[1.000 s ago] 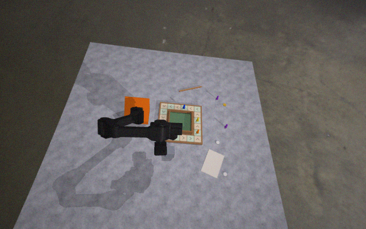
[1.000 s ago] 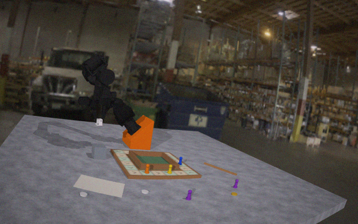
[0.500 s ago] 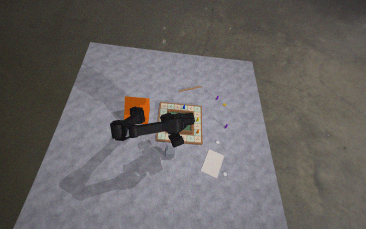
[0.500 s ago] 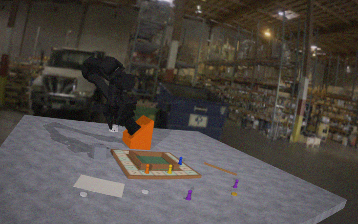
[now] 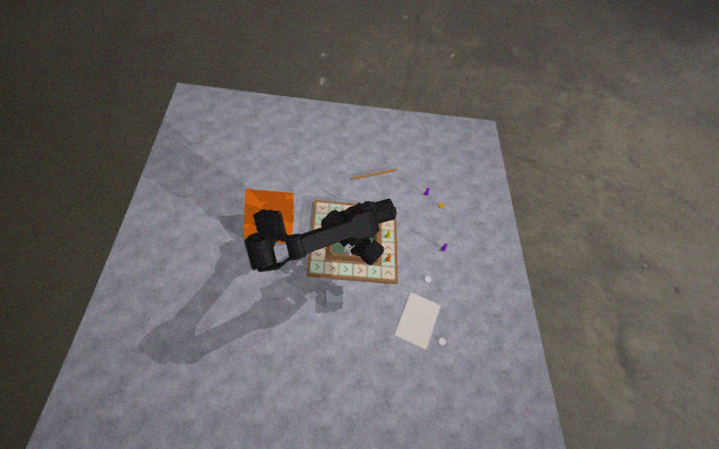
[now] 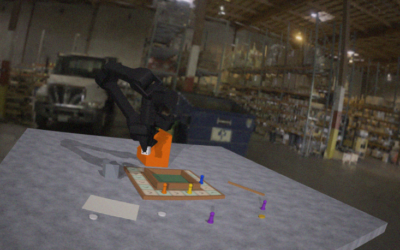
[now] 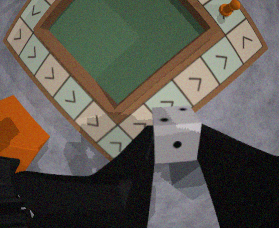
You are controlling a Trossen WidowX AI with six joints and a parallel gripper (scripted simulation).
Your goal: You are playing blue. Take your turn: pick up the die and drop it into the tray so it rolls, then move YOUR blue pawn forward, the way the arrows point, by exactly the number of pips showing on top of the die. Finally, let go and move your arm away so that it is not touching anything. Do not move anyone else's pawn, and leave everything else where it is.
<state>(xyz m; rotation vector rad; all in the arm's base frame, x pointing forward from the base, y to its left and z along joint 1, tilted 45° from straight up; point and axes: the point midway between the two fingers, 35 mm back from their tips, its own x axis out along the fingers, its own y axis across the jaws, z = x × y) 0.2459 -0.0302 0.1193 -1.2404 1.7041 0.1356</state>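
Right now my gripper tip is 50 mm short of the blue pawn, 210 mm to the right of it and 80 mm above it. Round my gripper tip: grey cube: 40 mm behind, 120 mm to the right, 90 mm below; green tray: 20 mm ahead, 100 mm to the left, 100 mm below; white die: right at my gripper tip.
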